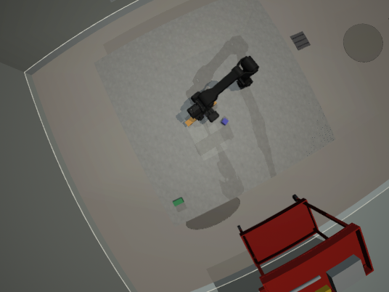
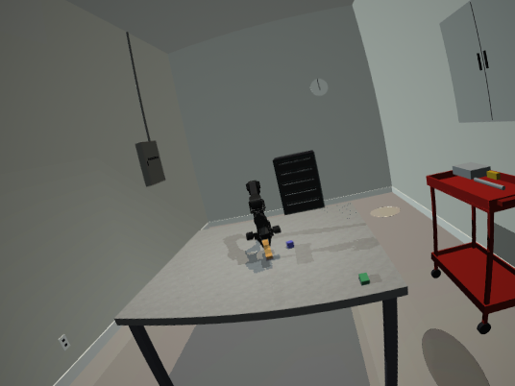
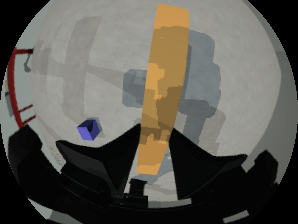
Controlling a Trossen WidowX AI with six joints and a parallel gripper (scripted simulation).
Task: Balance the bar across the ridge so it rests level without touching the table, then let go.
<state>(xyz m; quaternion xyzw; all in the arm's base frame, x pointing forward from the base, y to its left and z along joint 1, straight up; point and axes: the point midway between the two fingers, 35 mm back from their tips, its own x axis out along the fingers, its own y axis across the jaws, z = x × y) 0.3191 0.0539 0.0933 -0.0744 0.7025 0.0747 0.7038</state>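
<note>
My gripper tip is now 3 cm short of the orange bar and 1 cm to the right of it. The rest, counted from my gripper tip: blue cube: 9 cm behind, 12 cm to the left, 4 cm below; green block: 42 cm ahead, 45 cm to the left, 5 cm below.
</note>
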